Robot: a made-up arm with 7 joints. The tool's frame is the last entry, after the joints. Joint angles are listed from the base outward. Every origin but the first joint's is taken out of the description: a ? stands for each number. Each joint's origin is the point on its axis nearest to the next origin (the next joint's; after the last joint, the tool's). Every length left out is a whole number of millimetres.
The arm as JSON. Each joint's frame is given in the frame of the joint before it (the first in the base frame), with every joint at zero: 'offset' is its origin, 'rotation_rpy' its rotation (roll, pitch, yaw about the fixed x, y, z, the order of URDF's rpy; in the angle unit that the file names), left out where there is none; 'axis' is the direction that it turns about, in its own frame. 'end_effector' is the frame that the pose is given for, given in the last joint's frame.
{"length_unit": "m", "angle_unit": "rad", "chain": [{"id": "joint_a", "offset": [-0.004, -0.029, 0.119], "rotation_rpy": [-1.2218, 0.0, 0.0], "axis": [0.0, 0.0, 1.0]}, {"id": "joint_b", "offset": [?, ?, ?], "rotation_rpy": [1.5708, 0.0, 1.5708], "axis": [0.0, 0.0, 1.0]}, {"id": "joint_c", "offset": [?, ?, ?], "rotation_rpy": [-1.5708, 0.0, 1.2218], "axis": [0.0, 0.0, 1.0]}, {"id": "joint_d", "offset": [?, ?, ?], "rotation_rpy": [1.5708, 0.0, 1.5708], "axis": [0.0, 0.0, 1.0]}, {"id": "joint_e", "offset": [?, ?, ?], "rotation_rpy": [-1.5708, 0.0, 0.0], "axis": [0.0, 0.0, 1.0]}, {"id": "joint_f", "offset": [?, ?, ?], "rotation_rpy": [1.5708, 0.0, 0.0], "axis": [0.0, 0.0, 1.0]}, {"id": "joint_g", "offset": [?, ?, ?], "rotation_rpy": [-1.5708, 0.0, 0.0], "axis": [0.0, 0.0, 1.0]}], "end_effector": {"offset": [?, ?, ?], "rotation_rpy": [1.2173, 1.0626, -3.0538]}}
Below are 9 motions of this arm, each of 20 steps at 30 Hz.
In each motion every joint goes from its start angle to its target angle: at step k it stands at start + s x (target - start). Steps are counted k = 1, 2, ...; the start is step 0. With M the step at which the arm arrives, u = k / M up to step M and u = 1 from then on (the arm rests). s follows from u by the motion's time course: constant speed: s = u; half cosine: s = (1 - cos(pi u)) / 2; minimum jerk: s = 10 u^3 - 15 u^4 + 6 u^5.
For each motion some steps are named. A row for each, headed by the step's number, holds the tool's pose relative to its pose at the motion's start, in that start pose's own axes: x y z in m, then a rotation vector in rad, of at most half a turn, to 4 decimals.
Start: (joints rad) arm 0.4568 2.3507 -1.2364 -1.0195 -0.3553 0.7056 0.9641
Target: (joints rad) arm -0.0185 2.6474 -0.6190 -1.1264 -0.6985 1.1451 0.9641
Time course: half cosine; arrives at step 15
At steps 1, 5, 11, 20:
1: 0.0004 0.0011 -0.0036 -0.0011 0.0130 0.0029
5: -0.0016 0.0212 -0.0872 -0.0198 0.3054 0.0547
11: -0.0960 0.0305 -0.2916 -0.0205 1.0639 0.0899
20: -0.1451 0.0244 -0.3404 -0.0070 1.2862 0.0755

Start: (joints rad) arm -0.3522 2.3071 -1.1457 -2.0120 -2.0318 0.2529 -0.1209
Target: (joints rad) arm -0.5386 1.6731 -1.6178 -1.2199 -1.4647 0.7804 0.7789
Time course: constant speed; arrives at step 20
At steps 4, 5, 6, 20:
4: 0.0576 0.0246 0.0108 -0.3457 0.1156 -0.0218
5: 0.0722 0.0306 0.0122 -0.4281 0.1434 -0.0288
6: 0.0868 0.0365 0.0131 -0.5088 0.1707 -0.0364
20: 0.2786 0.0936 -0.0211 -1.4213 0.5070 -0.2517

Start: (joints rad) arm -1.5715 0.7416 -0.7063 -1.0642 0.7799 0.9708 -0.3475
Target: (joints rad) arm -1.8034 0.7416 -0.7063 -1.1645 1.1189 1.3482 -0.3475
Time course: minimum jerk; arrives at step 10
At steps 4, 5, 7, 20:
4: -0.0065 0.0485 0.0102 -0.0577 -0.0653 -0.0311
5: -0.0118 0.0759 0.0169 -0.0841 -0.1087 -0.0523
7: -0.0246 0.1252 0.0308 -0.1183 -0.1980 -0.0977
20: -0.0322 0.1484 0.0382 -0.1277 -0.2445 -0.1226

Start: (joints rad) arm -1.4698 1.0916 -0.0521 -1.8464 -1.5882 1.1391 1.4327
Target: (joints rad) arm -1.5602 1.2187 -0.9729 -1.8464 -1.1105 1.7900 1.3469
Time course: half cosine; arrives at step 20
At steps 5, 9, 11, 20:
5: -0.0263 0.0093 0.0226 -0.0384 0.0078 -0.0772
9: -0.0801 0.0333 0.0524 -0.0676 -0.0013 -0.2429
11: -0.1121 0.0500 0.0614 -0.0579 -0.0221 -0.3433
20: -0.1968 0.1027 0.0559 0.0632 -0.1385 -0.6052

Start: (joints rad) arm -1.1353 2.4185 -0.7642 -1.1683 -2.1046 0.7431 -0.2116
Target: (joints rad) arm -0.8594 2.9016 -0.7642 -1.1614 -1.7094 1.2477 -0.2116
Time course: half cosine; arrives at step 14
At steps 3, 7, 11, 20:
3: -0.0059 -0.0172 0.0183 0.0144 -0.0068 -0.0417
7: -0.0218 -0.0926 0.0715 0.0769 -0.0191 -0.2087
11: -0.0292 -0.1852 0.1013 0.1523 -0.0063 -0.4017
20: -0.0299 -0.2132 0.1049 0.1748 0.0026 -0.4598

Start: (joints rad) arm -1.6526 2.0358 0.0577 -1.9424 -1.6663 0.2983 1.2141
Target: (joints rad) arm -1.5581 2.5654 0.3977 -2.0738 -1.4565 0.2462 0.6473
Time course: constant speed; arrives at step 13
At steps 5, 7, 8, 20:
5: 0.0353 0.0187 -0.0923 0.3072 -0.1582 0.0626
7: 0.0544 0.0317 -0.1249 0.4302 -0.2170 0.0969
8: 0.0649 0.0394 -0.1400 0.4917 -0.2452 0.1160
20: 0.1232 0.0882 -0.2027 0.7988 -0.3716 0.2316

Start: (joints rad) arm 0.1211 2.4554 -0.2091 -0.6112 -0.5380 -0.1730 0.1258
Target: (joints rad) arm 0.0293 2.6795 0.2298 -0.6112 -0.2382 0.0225 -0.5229
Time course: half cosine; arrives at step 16
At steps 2, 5, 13, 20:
2: -0.0057 -0.0005 -0.0093 0.0140 0.0205 -0.0091
5: -0.0351 -0.0019 -0.0529 0.0780 0.1170 -0.0579
13: -0.1716 0.0070 -0.1928 0.2560 0.4347 -0.2909
20: -0.1903 0.0097 -0.2069 0.2701 0.4680 -0.3218

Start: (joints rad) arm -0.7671 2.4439 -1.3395 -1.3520 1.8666 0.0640 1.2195
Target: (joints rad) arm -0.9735 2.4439 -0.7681 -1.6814 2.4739 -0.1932 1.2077
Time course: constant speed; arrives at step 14
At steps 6, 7, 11, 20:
6: -0.0390 -0.0541 0.0747 -0.4896 -0.1171 -0.2015
7: -0.0482 -0.0603 0.0881 -0.5670 -0.1336 -0.2371
11: -0.0928 -0.0761 0.1416 -0.8624 -0.1892 -0.3864
20: -0.1335 -0.0782 0.1790 -1.0667 -0.2189 -0.5057

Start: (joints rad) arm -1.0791 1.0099 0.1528 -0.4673 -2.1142 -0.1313 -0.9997
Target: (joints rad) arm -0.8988 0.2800 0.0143 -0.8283 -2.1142 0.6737 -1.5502
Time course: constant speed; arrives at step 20
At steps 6, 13, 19, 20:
6: 0.0040 0.0879 -0.1335 0.1145 0.0127 -0.1635
13: -0.0364 0.1956 -0.2754 0.1476 0.0158 -0.3361
19: -0.1067 0.2808 -0.3794 0.0964 -0.0102 -0.4414
20: -0.1213 0.2937 -0.3948 0.0819 -0.0180 -0.4532

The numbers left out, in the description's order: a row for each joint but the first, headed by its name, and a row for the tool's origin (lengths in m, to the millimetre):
joint_b: -0.045 -0.027 0.0
joint_c: 0.399 -0.167 0.0
joint_d: 0.028 -0.066 0.0
joint_e: 0.014 -0.294 0.0
joint_f: -0.011 -0.019 0.0
joint_g: 0.012 -0.012 0.0
tool: 0.001 -0.011 0.0

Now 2 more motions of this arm.
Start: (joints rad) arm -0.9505 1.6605 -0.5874 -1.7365 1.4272 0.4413 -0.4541
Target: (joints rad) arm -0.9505 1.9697 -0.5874 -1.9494 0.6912 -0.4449 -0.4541
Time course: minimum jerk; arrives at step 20
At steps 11, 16, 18, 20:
11: -0.0306 0.0802 0.0220 0.6301 -0.2210 0.3759
16: -0.0468 0.1207 0.0477 0.9384 -0.4958 0.5639
18: -0.0491 0.1258 0.0519 0.9762 -0.5429 0.5874
20: -0.0495 0.1267 0.0527 0.9826 -0.5513 0.5913

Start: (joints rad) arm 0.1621 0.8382 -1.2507 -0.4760 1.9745 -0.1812 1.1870
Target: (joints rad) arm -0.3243 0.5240 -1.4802 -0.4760 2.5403 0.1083 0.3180
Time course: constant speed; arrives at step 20
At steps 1, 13, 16, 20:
1: -0.0047 -0.0185 0.0011 0.0178 0.0026 -0.0242
13: -0.0945 -0.2288 0.0349 0.2479 -0.0361 -0.3906
16: -0.1263 -0.2760 0.0477 0.3073 -0.0703 -0.4995
20: -0.1738 -0.3341 0.0662 0.3855 -0.1332 -0.6514

